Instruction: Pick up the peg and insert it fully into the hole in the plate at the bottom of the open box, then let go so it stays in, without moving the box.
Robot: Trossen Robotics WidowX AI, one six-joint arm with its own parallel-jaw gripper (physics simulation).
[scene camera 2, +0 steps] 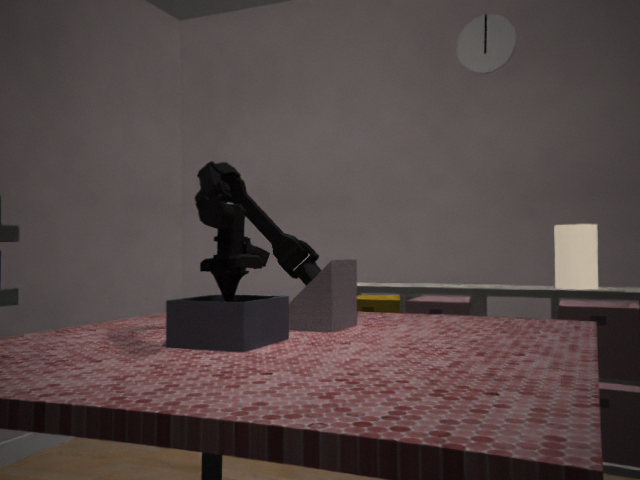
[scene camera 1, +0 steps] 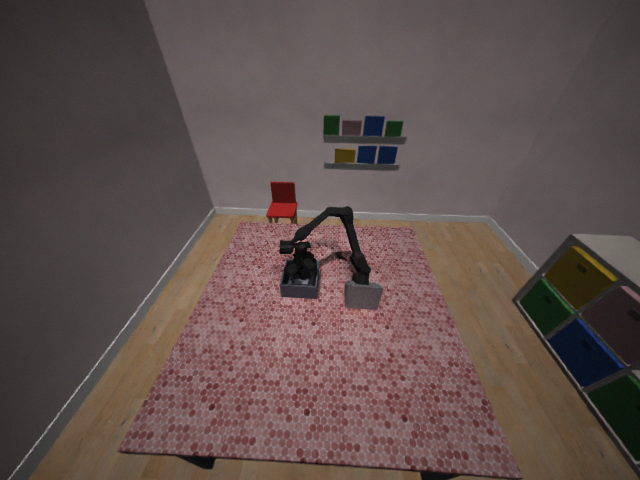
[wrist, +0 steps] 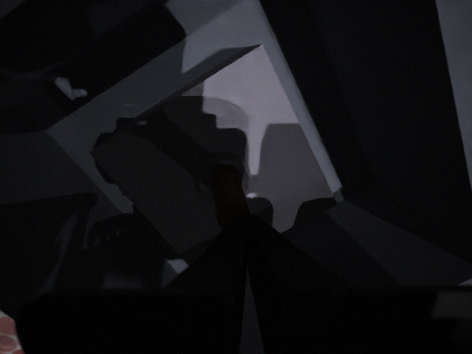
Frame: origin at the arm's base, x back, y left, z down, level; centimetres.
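Seen in the pictures: gripper, fingertip midpoint: (scene camera 1: pixel 298 274) (wrist: pixel 245 224); arm's base at its link origin: (scene camera 2: pixel 319 284) (scene camera 1: pixel 362 283).
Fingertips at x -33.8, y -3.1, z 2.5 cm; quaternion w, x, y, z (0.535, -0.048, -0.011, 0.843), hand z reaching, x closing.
Pixels of each thing's top centre, then the offset from my fingertips to it. Level surfaces: height alone.
- dark grey open box at its top centre: (wrist: pixel 229 227) (scene camera 2: pixel 229 298) (scene camera 1: pixel 300 272) dz -1.1, dx +0.9, dy -0.4 cm
- pale plate at its top centre: (wrist: pixel 224 183) (scene camera 1: pixel 300 277) dz +2.6, dx +0.9, dy -0.4 cm
- dark orange peg at its top centre: (wrist: pixel 229 216) dz -0.1, dx +0.7, dy -0.4 cm
- patterned table at its surface level: dz +8.7 cm
The dark grey open box (scene camera 1: pixel 299 291) (scene camera 2: pixel 206 323) (wrist: pixel 227 25) stands on the patterned table. The pale plate (wrist: pixel 272 95) lies at its bottom, partly in shadow. My gripper (scene camera 2: pixel 228 298) (wrist: pixel 245 224) points straight down with its fingertips inside the box. It is shut on the dark orange peg (wrist: pixel 229 197), which shows beyond the fingertips in the wrist view. The peg's far end is over the shadowed middle of the plate. The hole is too dark to make out, and I cannot tell whether the peg is in it. The peg does not show in the scene views.
A grey wedge-shaped block (scene camera 1: pixel 362 295) (scene camera 2: pixel 341 297) stands at the arm's base, to the right of the box. The box walls surround the fingers closely. The arm arches above the patterned table (scene camera 1: pixel 310 372) (scene camera 2: pixel 413 372). A red chair (scene camera 1: pixel 282 201) stands behind the table.
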